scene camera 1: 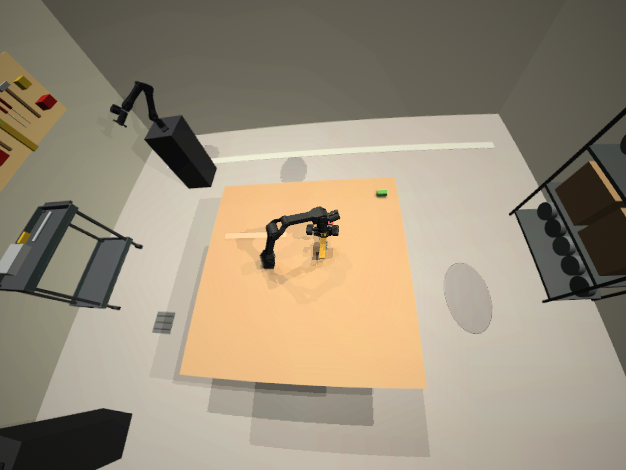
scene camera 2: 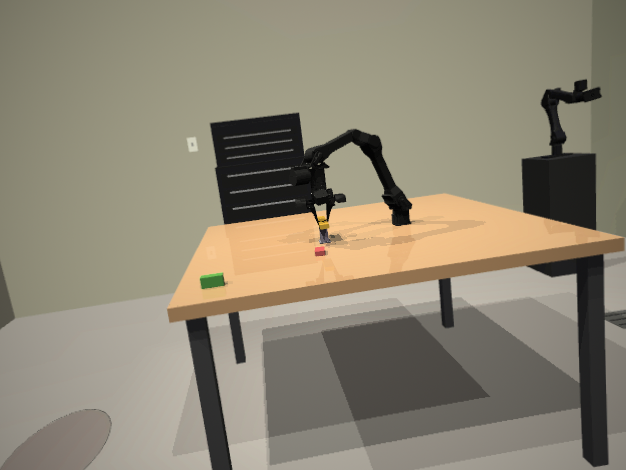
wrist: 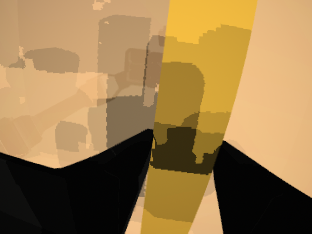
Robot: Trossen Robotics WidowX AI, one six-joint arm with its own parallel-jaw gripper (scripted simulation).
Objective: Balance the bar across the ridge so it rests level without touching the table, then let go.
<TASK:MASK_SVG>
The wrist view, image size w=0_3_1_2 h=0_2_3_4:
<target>my gripper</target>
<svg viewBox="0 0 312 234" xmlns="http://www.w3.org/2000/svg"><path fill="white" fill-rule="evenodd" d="M223 140L219 153L217 153L215 164L213 164L213 177L215 177L213 184L215 184L217 202L219 202L223 233L312 234L312 197L296 189L295 186L289 185L288 182L280 180L280 177L275 176L275 173L269 172L263 165L253 161L253 158L249 158L247 154L237 150L235 146ZM153 129L145 129L143 132L128 138L128 140L120 142L119 145L111 146L111 148L103 150L103 152L96 154L96 156L84 158L84 160L76 162L76 164L64 166L64 168L49 168L49 166L21 160L21 158L12 157L7 153L0 152L0 234L125 234L125 229L128 228L129 221L132 218L133 208L135 208L136 202L139 200L144 178L147 176L152 153Z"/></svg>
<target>yellow bar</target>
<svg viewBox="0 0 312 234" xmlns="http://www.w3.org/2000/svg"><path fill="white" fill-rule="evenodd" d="M259 0L171 0L169 2L167 36L165 36L163 64L161 64L155 125L153 125L152 153L148 166L147 185L145 185L143 220L141 220L140 234L188 234L189 229L191 229L193 218L195 218L197 209L199 209L201 201L203 201L208 182L211 180L213 164L215 164L217 153L219 153L220 145L223 144L224 134L227 132L229 120L231 120L231 110L233 104L235 104L241 72L244 69L245 57L247 57L247 50L249 48L248 44L251 41L253 21L255 21L257 1Z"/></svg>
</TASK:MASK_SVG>
